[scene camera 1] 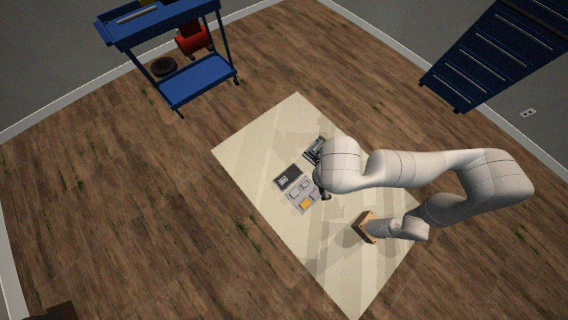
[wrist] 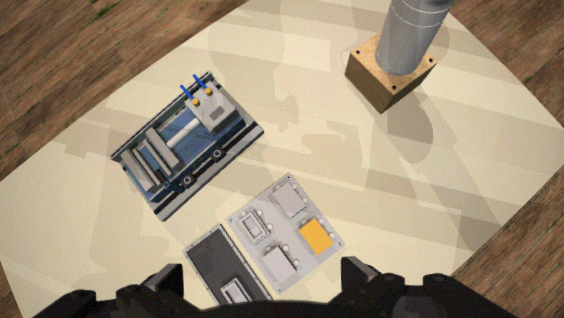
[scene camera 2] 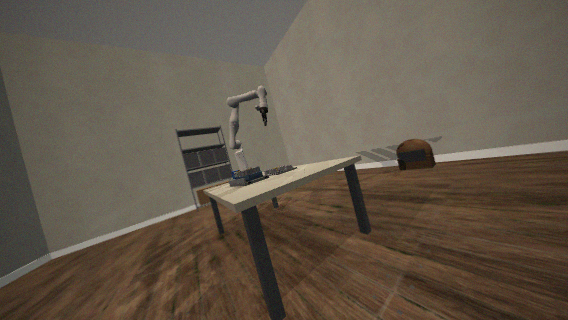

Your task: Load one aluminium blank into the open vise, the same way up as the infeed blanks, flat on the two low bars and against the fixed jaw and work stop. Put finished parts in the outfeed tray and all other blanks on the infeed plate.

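Places are measured from the arm's base along level axes (x ahead, y left, z up), in metres.
Pixels of known places: gripper, fingertip midpoint: (wrist: 263, 279) (scene camera 2: 264, 123); arm's base, link origin: (scene camera 1: 373, 227) (wrist: 396, 57) (scene camera 2: 244, 169).
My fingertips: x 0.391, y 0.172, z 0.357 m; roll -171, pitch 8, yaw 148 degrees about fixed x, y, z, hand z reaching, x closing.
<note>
Ahead of a thing's pixels: the offset from my fingertips to its top centre. "spot": to the spot under its first point.
The vise @(dx +0.075, dy -0.304, dz -0.355 m) (wrist: 187, 145) (scene camera 1: 314, 151) stands open; no blank shows between its jaws, where two low bars @(spot: dx +0.143, dy -0.300, dz -0.394 m) (wrist: 154, 159) lie. The infeed plate @(dx +0.003, dy -0.023, dz -0.446 m) (wrist: 279, 229) carries two plain grey blanks @(dx -0.043, dy -0.069, dz -0.410 m) (wrist: 289, 199) @(dx +0.045, dy +0.023, dz -0.410 m) (wrist: 280, 265), a yellow-orange block @(dx -0.045, dy +0.020, dz -0.410 m) (wrist: 316, 236) (scene camera 1: 305, 203) and a grey part with a rectangular pocket @(dx +0.047, dy -0.067, dz -0.411 m) (wrist: 255, 226) at the corner nearest the vise and tray. The dark outfeed tray (wrist: 207, 257) holds another pocketed part @(dx +0.151, dy +0.027, dz -0.413 m) (wrist: 235, 291) (scene camera 1: 283, 181), partly hidden by the gripper body in the wrist view. My gripper (wrist: 263, 279) (scene camera 2: 265, 124) is open and empty, high above the table, pointing down.
The wooden base block (wrist: 385, 85) (scene camera 1: 367, 227) of the arm stands on the pale table (wrist: 475, 165) (scene camera 2: 310, 176), right of the vise in the wrist view. Blue handles @(spot: dx -0.031, dy -0.361, dz -0.344 m) (wrist: 200, 81) stick out from the vise's end. A blue cart (scene camera 1: 197, 80) and a blue drawer cabinet (scene camera 1: 480, 65) stand away from the table.
</note>
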